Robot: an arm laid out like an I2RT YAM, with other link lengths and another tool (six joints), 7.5 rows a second.
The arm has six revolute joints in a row. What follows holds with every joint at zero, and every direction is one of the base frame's.
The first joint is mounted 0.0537 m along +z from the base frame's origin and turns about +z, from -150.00 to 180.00 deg.
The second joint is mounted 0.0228 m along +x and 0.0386 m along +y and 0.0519 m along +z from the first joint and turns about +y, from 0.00 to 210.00 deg.
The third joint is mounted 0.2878 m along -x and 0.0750 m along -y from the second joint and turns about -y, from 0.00 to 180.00 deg.
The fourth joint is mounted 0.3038 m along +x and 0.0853 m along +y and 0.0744 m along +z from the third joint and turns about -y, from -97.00 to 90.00 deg.
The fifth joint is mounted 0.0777 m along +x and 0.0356 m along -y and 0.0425 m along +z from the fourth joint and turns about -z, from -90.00 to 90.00 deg.
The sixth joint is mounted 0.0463 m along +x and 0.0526 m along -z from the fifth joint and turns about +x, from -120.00 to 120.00 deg.
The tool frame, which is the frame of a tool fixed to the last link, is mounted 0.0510 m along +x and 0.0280 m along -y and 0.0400 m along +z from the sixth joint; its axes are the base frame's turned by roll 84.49, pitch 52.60 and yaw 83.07 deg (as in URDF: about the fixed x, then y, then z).
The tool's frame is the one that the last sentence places.
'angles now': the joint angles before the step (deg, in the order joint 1, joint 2, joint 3, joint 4, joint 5, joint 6). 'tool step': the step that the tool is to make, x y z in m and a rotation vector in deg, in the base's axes. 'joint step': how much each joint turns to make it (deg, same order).
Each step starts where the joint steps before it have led.
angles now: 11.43 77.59 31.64 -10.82 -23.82 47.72
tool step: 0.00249 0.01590 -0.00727 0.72 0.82 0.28
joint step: 2.89 2.65 0.61 2.56 0.70 2.90
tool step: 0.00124 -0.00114 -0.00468 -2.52 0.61 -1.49
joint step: 0.80 1.50 0.54 -0.01 3.16 0.71
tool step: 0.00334 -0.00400 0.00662 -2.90 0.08 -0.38
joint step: 0.00 0.00 1.66 -2.89 2.55 -1.22
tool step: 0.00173 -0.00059 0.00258 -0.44 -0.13 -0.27
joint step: -0.01 0.00 0.53 -0.52 0.53 -0.01
